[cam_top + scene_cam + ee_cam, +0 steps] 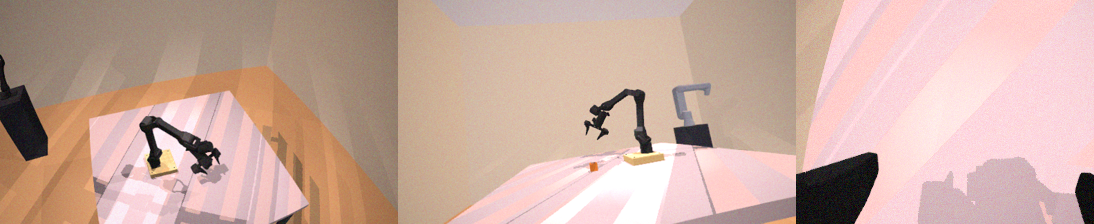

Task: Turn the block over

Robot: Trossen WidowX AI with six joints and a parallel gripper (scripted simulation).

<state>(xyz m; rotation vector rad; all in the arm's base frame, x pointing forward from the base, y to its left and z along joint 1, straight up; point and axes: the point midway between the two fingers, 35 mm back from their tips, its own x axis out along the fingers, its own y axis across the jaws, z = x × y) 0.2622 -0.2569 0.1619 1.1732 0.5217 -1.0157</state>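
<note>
Now: gripper tip 7 cm short of the block, 28 cm to the right of it and 14 cm above it.
</note>
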